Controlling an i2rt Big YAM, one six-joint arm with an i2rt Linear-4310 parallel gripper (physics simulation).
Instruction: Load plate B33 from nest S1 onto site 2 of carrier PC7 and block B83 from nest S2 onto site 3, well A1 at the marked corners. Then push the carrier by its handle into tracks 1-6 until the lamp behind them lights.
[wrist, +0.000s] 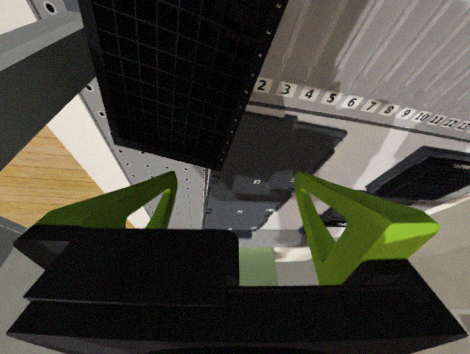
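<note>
My gripper (235, 177) is open and empty, its green fingertips wide apart above the dark grey carrier (250, 197). The carrier lies in the middle of the wrist view, with small white site marks on it. A black gridded plate or block (180, 75) fills the upper left and covers part of the carrier's left side; its label is not readable, so I cannot tell whether it is B33 or B83, nor how it rests. The grooved track deck (400, 55) is at the upper right, with number labels (330, 97) from 2 upward. The lamp does not show.
A dark raised frame (425, 172) lies at the right, and another dark part shows behind the right finger. A perforated grey plate (150, 161) runs along the left. A grey beam (40, 75) crosses the left edge. A wood surface (45, 175) and a pale green patch (257, 265) also show.
</note>
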